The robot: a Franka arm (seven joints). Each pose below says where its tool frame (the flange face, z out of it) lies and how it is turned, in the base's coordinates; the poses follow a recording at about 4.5 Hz.
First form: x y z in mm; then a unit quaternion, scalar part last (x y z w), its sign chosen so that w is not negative.
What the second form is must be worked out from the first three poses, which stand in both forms.
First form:
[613, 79, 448, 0.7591, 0.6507, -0.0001, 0.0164]
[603, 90, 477, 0.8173, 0.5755, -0.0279, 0.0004]
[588, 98, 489, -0.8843, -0.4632, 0.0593, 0.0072]
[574, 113, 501, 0.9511, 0.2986, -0.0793, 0.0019]
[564, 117, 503, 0.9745, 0.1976, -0.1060, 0.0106]
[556, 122, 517, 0.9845, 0.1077, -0.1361, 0.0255]
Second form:
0.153, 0.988, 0.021, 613; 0.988, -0.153, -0.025, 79; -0.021, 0.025, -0.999, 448; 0, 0, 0, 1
0.336, 0.941, -0.045, 603; 0.941, -0.338, -0.033, 90; -0.046, -0.031, -0.998, 477; 0, 0, 0, 1
0.564, 0.818, -0.112, 588; 0.820, -0.571, -0.042, 98; -0.098, -0.068, -0.993, 489; 0, 0, 0, 1
0.809, 0.568, -0.150, 574; 0.568, -0.822, -0.051, 113; -0.152, -0.044, -0.987, 501; 0, 0, 0, 1
0.899, 0.387, -0.202, 564; 0.383, -0.922, -0.063, 117; -0.211, -0.021, -0.977, 503; 0, 0, 0, 1
0.940, 0.219, -0.262, 556; 0.205, -0.976, -0.080, 122; -0.273, 0.021, -0.962, 517; 0, 0, 0, 1

